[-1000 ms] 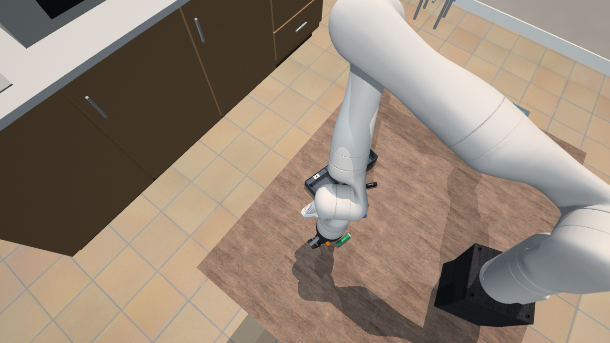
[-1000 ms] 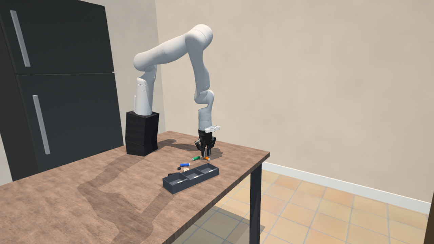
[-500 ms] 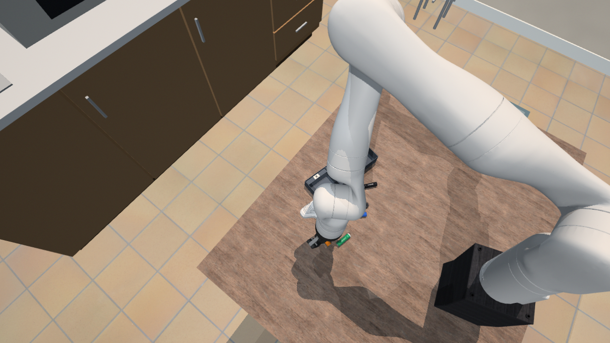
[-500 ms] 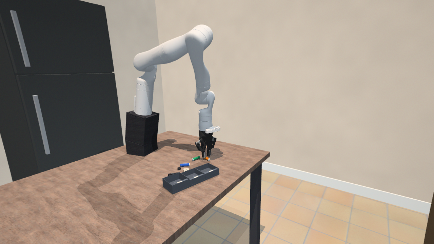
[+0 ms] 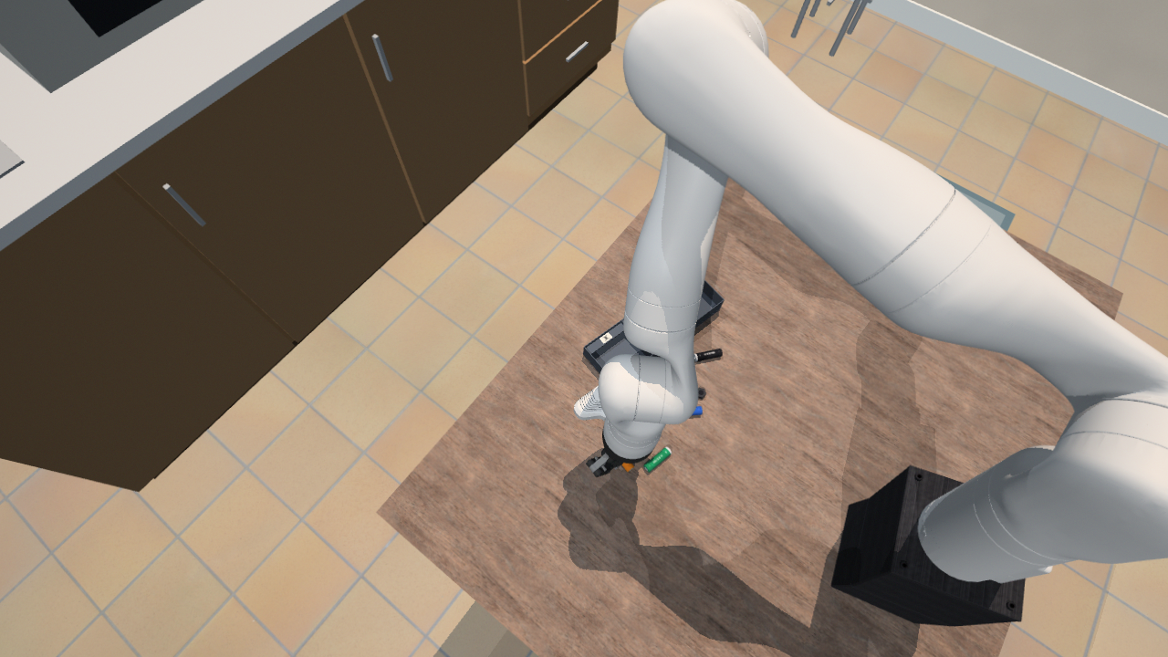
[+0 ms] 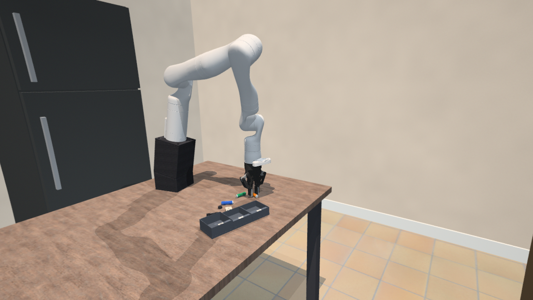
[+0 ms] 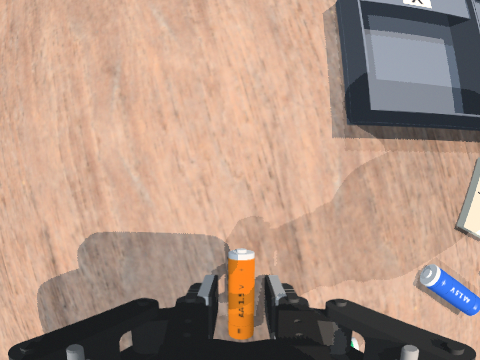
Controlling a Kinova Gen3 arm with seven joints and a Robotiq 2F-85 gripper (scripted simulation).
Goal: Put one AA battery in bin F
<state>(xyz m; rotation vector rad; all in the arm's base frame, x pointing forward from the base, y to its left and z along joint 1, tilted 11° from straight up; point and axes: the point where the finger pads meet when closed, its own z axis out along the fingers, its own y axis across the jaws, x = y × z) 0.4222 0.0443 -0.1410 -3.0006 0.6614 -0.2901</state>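
Right now the orange AA battery is 20 mm below my hand. From my hand the other things lie so: green battery: 50 mm behind, 20 mm to the right, 20 mm below; blue battery: 60 mm behind, 120 mm to the right, 20 mm below; white domino: 20 mm behind, 170 mm to the right, 20 mm below.
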